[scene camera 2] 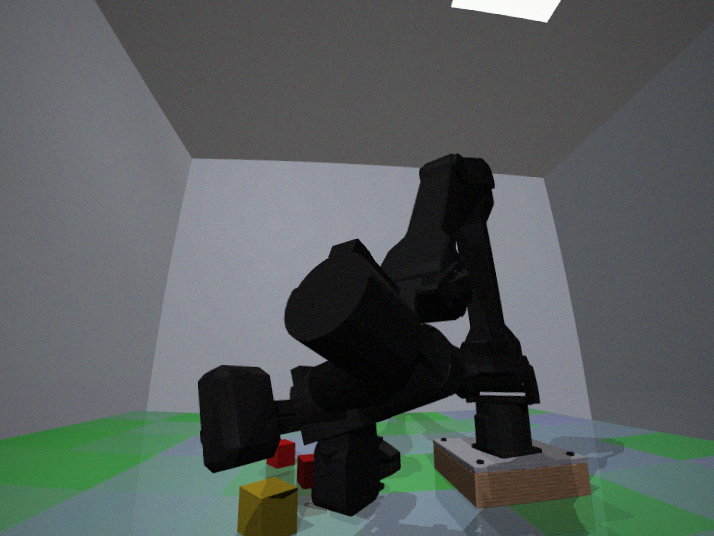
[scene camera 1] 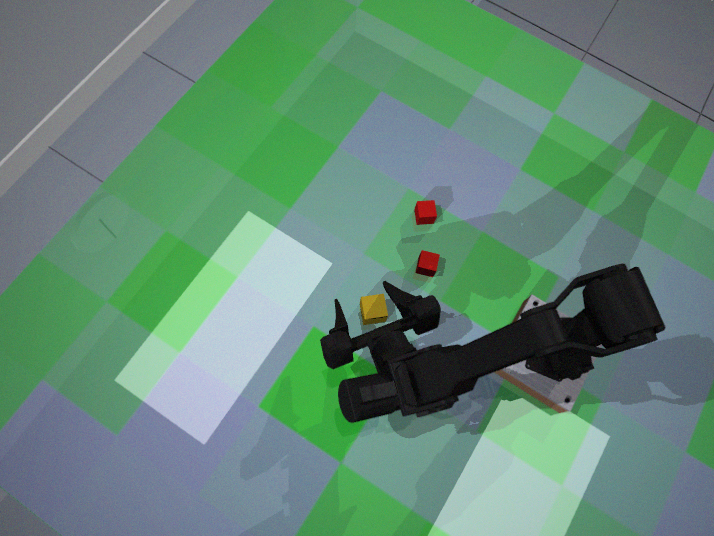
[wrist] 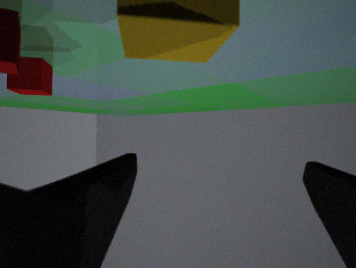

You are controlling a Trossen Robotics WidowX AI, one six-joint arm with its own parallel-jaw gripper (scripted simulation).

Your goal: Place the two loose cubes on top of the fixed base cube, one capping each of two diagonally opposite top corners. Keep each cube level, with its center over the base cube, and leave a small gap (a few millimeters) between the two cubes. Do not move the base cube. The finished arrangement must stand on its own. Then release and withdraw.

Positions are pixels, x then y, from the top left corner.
Labels:
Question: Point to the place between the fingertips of the gripper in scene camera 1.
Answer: At 359, 291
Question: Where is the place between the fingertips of the gripper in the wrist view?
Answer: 219, 166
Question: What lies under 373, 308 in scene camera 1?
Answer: A yellow base cube.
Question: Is the gripper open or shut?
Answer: Open.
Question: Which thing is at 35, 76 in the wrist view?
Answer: A red cube.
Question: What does the gripper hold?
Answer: Nothing.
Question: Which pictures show the gripper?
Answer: Scene camera 2, scene camera 1 and the wrist view: all of them.

